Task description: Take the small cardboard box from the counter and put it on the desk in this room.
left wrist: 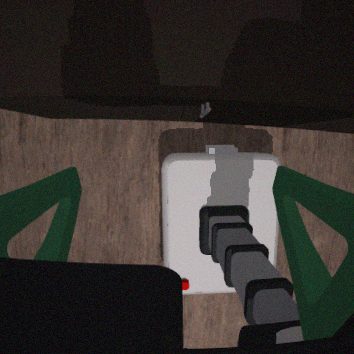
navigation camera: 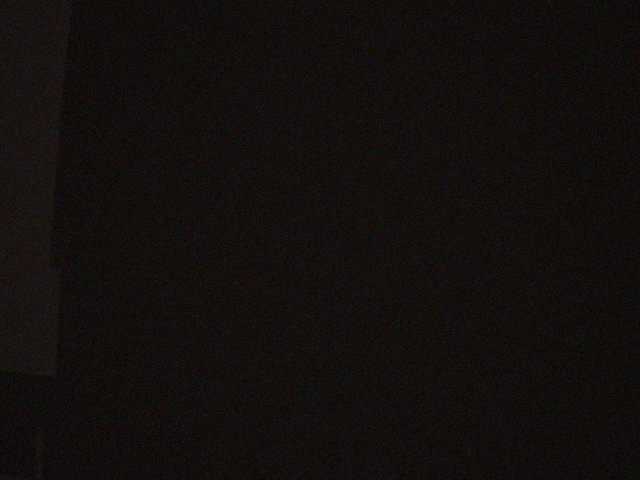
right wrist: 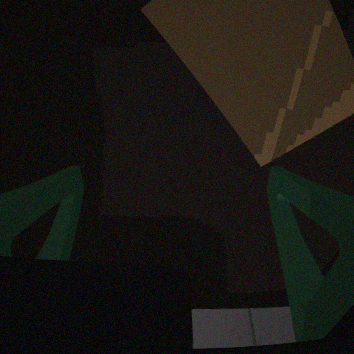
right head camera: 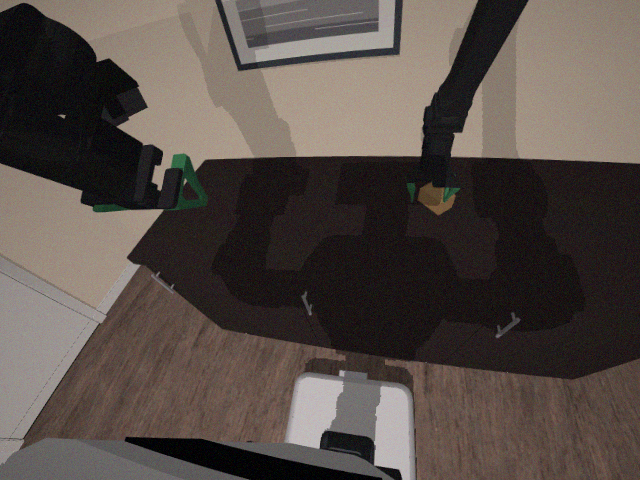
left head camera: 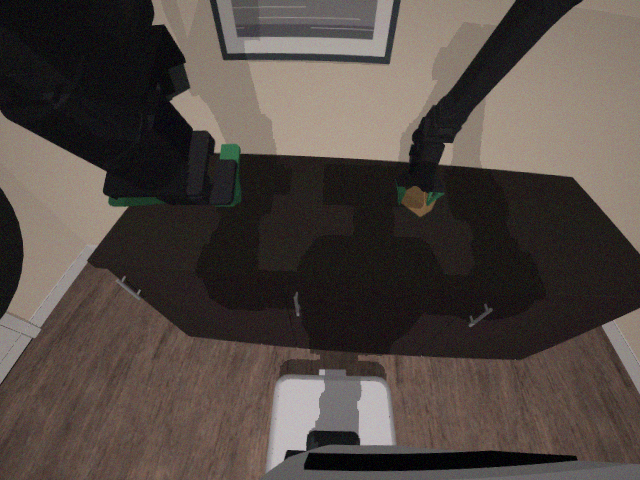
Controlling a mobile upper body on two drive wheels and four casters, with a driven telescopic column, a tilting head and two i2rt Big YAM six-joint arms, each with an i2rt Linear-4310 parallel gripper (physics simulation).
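Frame: origin at the left arm's base, x back, y down, z right, level; metres.
Seen in the pictures: left gripper, between the fingertips: (left wrist: 176,177) (right head camera: 179,202) (left head camera: 204,197); right gripper, between the fingertips: (right wrist: 174,176) (right head camera: 427,201) (left head camera: 413,204).
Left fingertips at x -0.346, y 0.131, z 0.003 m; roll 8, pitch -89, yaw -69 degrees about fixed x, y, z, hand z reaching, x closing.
A point is followed by its place in that frame.
The small cardboard box (left head camera: 417,204) {x -0.712, y 0.462, z 0.472 m} (right head camera: 436,202) {x -0.705, y 0.459, z 0.477 m} (right wrist: 250,65) {x -0.740, y 0.450, z 0.476 m} sits on the dark counter (left head camera: 165,237) {x -0.574, y 0.500, z -0.336 m} (right head camera: 180,237) {x -0.574, y 0.500, z -0.376 m} (left wrist: 30,50) {x -0.547, y 0.500, z -0.262 m} (right wrist: 145,125) {x -0.686, y 0.500, z 0.427 m}, right of the middle in both head views. My right gripper (left head camera: 418,196) {x -0.690, y 0.442, z 0.446 m} (right head camera: 431,193) {x -0.690, y 0.442, z 0.446 m} (right wrist: 174,176) {x -0.690, y 0.442, z 0.446 m} is open over the counter at the box, which partly shows between and below its fingers in the head views. In the right wrist view the box lies beyond the fingertips, toward the upper right, not between them. My left gripper (left head camera: 175,198) (right head camera: 155,204) (left wrist: 176,177) {x -0.346, y 0.131, z 0.003 m} is open and empty above the counter's left end. No desk can be made out.
A framed picture (left head camera: 305,55) {x -1.033, y 0.124, z 0.091 m} (right head camera: 320,59) {x -1.031, y 0.134, z 0.115 m} hangs on the wall behind the counter. Metal handles (left head camera: 297,303) (right head camera: 307,303) stick out from the counter's front. My white base (left head camera: 294,413) {x -0.163, y 1.150, z 0.062 m} (right head camera: 315,408) {x -0.177, y 1.150, z 0.078 m} (left wrist: 185,190) {x -0.171, y 1.149, z 0.063 m} stands before it. The navigation camera's view is nearly black, with a paler strip at left.
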